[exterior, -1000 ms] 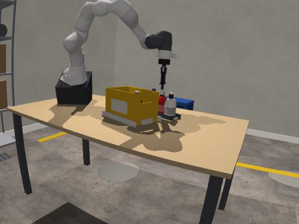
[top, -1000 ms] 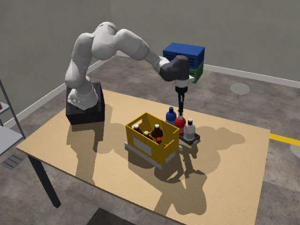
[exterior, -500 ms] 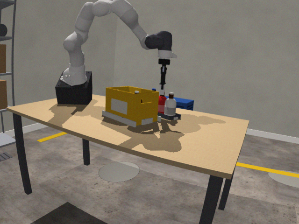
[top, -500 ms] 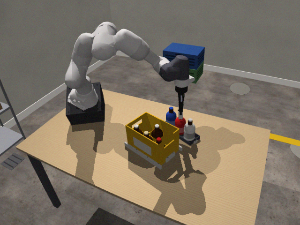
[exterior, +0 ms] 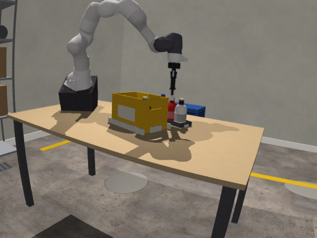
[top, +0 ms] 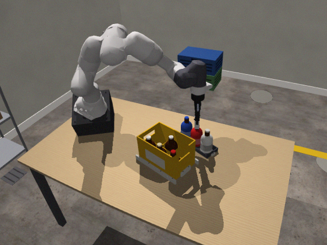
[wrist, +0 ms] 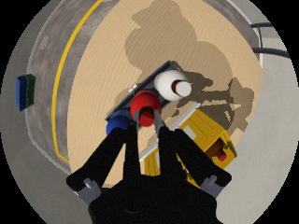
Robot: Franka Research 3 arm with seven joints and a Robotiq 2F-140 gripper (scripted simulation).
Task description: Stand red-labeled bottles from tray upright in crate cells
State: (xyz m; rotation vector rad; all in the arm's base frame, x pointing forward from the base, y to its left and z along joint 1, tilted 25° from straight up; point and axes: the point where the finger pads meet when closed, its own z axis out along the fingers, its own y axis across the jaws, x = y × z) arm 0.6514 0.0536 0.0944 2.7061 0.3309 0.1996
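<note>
Right now my hand is 8 cm above the red-labeled bottle. From my hand the other things lie so: blue-labeled bottle: 7 cm behind, 5 cm to the left, 8 cm below; then white-labeled bottle: 7 cm ahead, 5 cm to the right, 8 cm below; then yellow crate: 14 cm behind, 19 cm to the right, 9 cm below.
</note>
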